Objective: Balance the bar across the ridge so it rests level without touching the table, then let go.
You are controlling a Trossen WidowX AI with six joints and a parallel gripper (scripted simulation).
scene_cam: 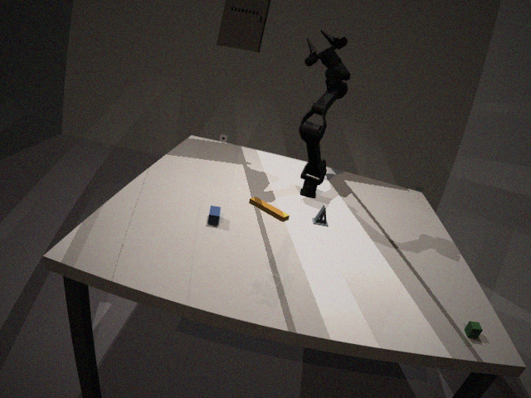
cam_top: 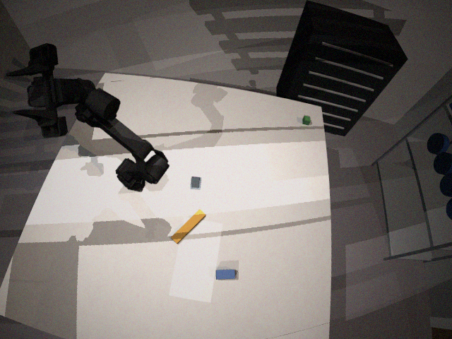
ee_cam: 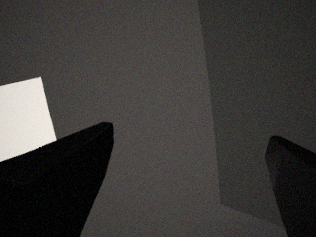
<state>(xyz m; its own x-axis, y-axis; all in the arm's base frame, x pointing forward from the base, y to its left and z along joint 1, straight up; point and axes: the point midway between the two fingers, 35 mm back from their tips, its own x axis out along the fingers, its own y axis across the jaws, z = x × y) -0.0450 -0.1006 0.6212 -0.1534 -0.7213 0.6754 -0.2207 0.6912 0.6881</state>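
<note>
Now: the bar 64 cm below my gripper tip, 30 cm ahead of it and 1 cm to the right of it. From my gripper tip the other things lie so: blue block 63 cm below, 47 cm ahead, 17 cm to the right; green cube 79 cm ahead, 63 cm to the left, 63 cm below.
</note>
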